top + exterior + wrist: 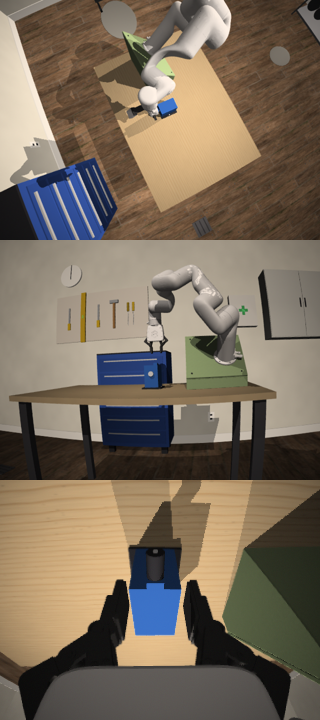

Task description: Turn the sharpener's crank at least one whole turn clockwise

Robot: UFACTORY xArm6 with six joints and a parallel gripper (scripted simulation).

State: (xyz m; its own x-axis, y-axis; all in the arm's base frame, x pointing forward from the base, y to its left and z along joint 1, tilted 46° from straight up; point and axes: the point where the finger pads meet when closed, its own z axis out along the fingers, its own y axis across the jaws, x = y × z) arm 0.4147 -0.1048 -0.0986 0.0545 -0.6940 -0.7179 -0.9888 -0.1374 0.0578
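The dark crank knob lies 20 mm to the left of my hand and 90 mm below it. Also, from my hand: crank 20 mm to the left, 90 mm below.
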